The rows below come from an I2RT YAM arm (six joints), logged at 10 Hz.
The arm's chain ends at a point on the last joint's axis. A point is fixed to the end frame.
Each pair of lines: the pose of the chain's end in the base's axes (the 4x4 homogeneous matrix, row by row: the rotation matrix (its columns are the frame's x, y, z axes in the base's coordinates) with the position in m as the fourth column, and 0 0 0 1 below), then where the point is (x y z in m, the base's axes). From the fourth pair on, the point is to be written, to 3 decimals.
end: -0.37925 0.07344 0.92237 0.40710; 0.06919 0.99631 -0.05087 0.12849; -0.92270 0.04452 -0.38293 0.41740; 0 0 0 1
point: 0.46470 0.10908 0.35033
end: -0.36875 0.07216 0.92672 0.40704; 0.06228 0.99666 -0.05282 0.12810; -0.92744 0.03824 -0.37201 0.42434; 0 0 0 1
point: 0.46542 0.10826 0.35807
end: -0.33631 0.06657 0.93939 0.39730; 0.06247 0.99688 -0.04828 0.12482; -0.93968 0.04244 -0.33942 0.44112; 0 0 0 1
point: 0.45804 0.10534 0.37690
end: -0.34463 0.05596 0.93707 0.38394; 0.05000 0.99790 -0.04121 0.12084; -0.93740 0.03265 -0.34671 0.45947; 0 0 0 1
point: 0.444 0.101 0.395
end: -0.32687 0.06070 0.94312 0.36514; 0.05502 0.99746 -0.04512 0.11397; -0.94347 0.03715 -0.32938 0.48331; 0 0 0 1
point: 0.427 0.094 0.420
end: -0.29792 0.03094 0.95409 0.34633; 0.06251 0.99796 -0.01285 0.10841; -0.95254 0.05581 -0.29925 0.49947; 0 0 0 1
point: 0.410 0.092 0.438
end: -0.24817 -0.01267 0.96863 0.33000; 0.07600 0.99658 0.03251 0.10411; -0.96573 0.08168 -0.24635 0.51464; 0 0 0 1
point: 0.398 0.092 0.456
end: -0.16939 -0.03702 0.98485 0.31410; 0.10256 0.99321 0.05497 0.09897; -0.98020 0.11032 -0.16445 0.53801; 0 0 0 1
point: 0.387 0.089 0.485
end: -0.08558 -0.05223 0.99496 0.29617; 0.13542 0.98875 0.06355 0.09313; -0.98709 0.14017 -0.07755 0.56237; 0 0 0 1
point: 0.373 0.086 0.515
